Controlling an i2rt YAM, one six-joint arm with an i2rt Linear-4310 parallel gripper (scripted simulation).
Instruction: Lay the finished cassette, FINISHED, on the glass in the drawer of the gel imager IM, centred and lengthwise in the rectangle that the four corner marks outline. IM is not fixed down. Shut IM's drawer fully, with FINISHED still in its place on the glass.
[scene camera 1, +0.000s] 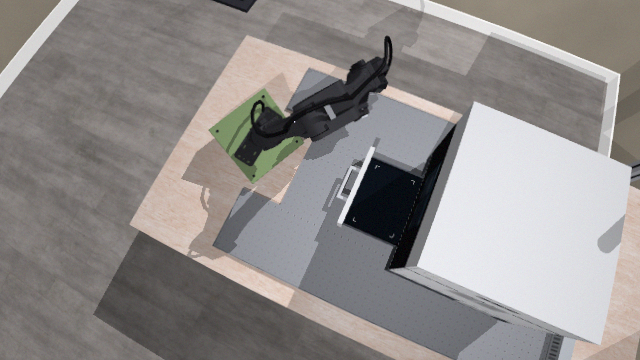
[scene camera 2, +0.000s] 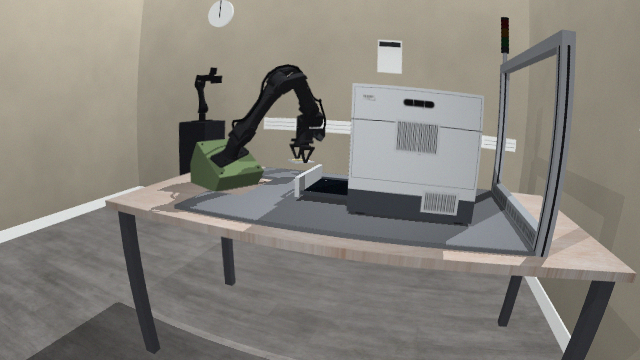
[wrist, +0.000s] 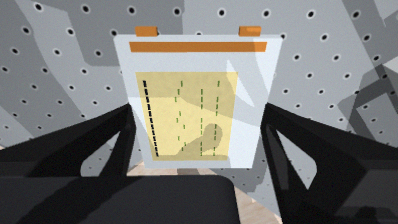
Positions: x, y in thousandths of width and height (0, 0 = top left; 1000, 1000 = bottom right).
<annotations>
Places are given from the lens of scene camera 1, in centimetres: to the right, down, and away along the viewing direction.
gel imager IM (scene camera 1: 799, 596): 41, 7, 66
</annotations>
